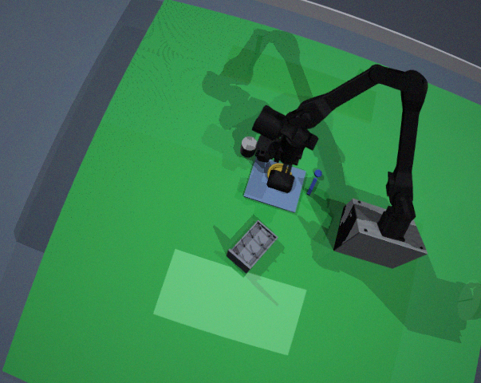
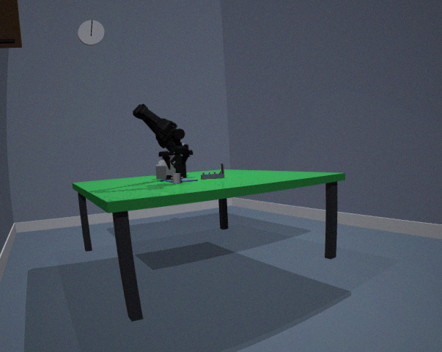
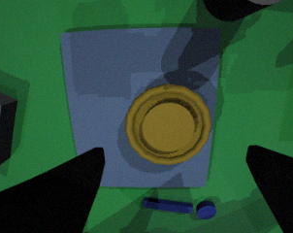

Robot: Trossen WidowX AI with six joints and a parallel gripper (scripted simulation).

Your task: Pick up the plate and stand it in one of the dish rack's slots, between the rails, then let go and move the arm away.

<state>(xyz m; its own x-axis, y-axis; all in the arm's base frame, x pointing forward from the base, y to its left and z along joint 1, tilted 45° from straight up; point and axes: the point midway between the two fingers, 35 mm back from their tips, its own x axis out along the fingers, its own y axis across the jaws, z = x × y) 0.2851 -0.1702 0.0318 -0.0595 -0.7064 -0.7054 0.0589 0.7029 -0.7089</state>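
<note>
The yellow plate lies 50 mm below my gripper tip. Round my gripper tip: dish rack 220 mm to the left, 40 mm below, 30 mm ahead; cup 100 mm ahead, 60 mm to the right, 40 mm below; blue mat 60 mm below, 20 mm to the left.
</note>
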